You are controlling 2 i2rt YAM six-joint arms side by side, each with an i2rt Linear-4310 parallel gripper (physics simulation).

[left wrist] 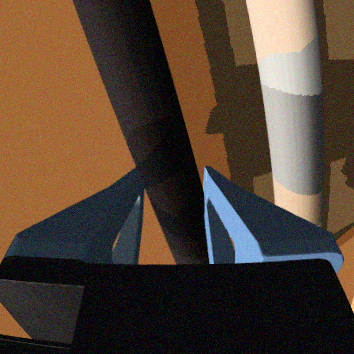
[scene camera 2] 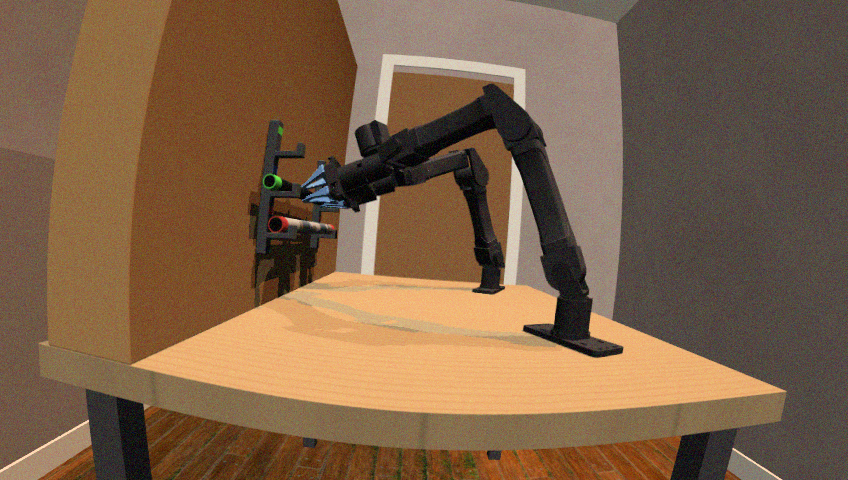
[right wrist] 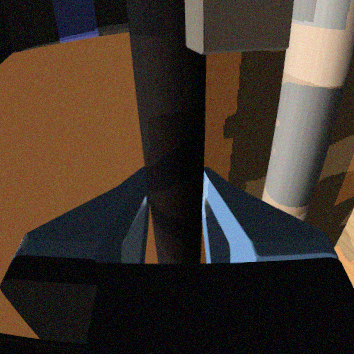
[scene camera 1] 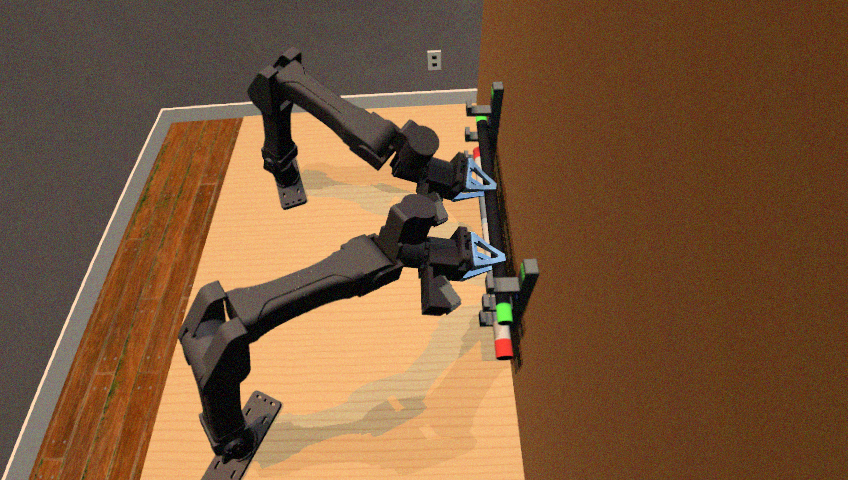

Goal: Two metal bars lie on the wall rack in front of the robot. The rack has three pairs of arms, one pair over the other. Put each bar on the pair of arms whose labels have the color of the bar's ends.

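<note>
My left gripper [scene camera 2: 301, 195] [left wrist: 173, 177] [scene camera 1: 492, 189] and my right gripper [scene camera 1: 501, 261] are visible. So are a red-ended bar [scene camera 1: 503, 344] [left wrist: 287, 49] [scene camera 2: 276, 224] [right wrist: 308, 106] and a green-ended bar [scene camera 1: 491, 203] [left wrist: 128, 52] [right wrist: 169, 78].
</note>
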